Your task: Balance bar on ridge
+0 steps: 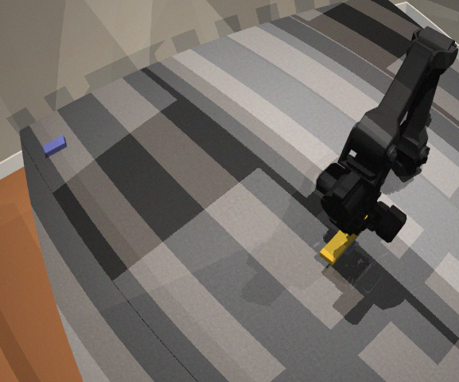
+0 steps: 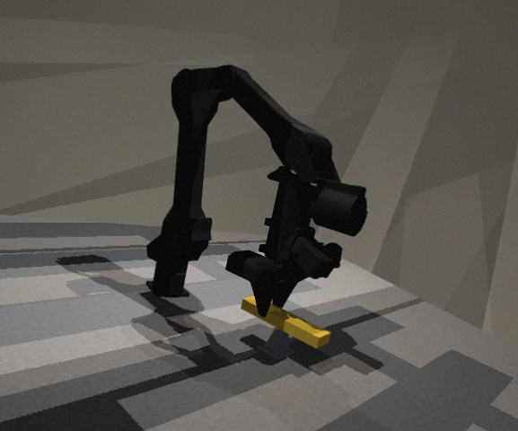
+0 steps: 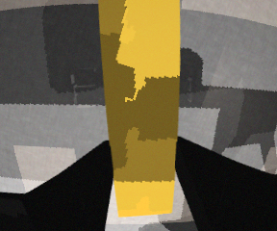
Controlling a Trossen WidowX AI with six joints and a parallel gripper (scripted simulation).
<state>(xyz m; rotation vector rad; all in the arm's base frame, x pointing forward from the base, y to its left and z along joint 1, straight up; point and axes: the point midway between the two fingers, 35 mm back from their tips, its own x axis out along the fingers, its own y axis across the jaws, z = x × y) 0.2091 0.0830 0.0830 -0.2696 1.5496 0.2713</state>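
Right now my gripper tip is 30 mm short of the yellow bar and 10 mm to the right of it. From my gripper tip the other things lie so: blue block 530 mm ahead, 580 mm to the right, 40 mm below.
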